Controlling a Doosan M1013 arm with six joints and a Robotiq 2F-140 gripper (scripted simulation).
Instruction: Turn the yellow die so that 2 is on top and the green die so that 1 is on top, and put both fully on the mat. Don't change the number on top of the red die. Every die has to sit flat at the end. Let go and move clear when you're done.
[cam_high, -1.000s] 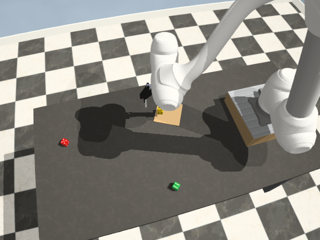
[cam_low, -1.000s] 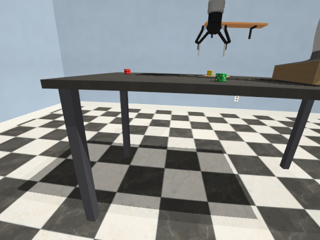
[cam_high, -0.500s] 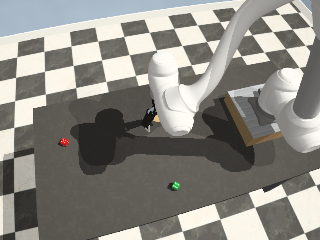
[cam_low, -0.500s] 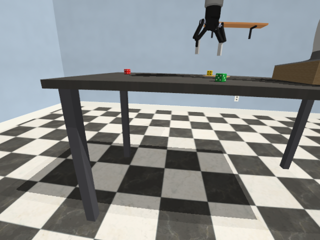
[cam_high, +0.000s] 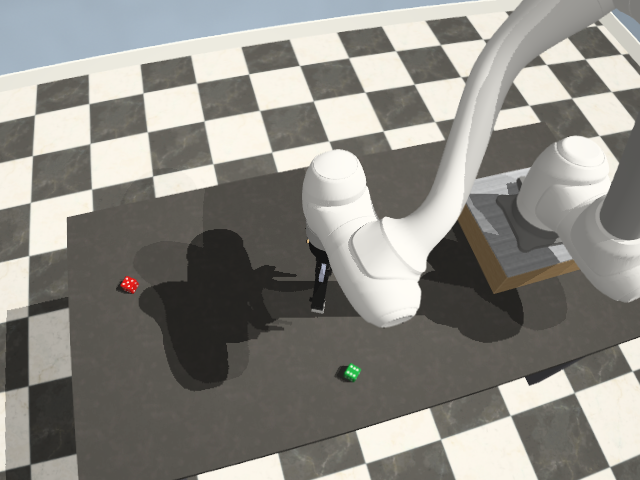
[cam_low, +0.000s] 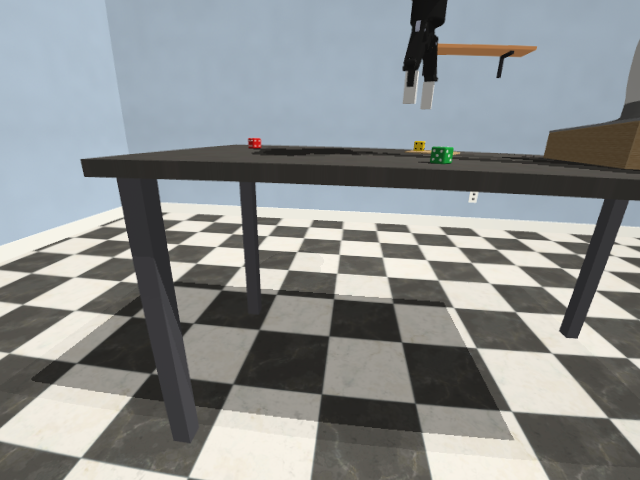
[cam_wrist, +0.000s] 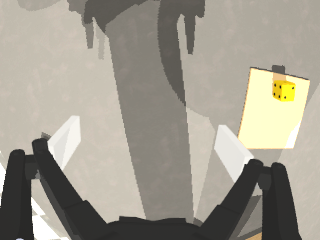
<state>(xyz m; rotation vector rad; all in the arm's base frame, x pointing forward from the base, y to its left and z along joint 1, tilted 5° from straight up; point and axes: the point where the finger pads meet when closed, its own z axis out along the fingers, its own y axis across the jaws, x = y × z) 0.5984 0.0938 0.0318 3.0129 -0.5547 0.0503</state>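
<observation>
My hand is 200 mm to the right of the green die, 110 mm above it and 40 mm past it. Round my hand: tan mat (210 mm to the right, 120 mm below, 80 mm behind); yellow die (220 mm to the right, 110 mm below, 40 mm behind); red die (480 mm ahead, 110 mm to the right, 110 mm below).
</observation>
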